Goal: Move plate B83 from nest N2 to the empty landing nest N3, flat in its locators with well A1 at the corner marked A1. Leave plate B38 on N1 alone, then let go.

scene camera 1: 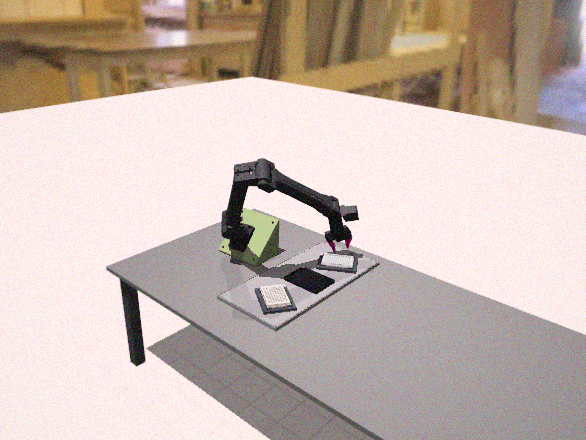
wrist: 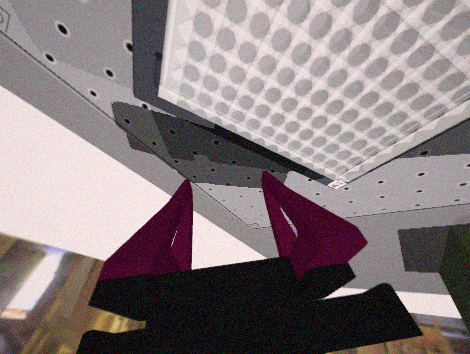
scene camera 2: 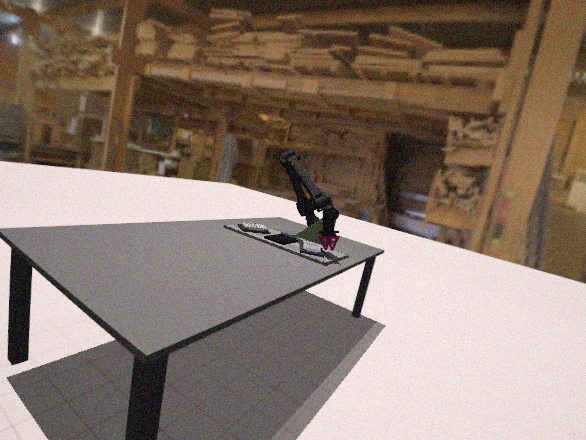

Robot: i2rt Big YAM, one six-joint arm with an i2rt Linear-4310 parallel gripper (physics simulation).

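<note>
A pale, clear-looking well plate [scene camera 1: 338, 260] [scene camera 2: 311, 246] [wrist: 320, 75] sits in a dark nest [wrist: 146, 55] at the far end of the board. A small marked label [wrist: 337, 184] shows at its near corner in the wrist view, too blurred to read. A cream well plate [scene camera 1: 274, 295] [scene camera 2: 252, 227] sits in the nest at the other end. The black nest [scene camera 1: 309, 280] [scene camera 2: 281, 238] between them is empty. Plate and nest names are not readable. My gripper [scene camera 1: 341, 249] [scene camera 2: 329, 248] [wrist: 226, 180] is partly open and empty, its magenta fingers above and beside the pale plate.
The nests stand on a light grey board [scene camera 1: 239, 296] [scene camera 2: 341, 257] with small holes, on a grey table [scene camera 1: 425, 345] [scene camera 2: 175, 290]. A green wedge-shaped mount [scene camera 1: 266, 235] [scene camera 2: 313, 231] carries the arm behind the board. The arm's shadow falls across the board.
</note>
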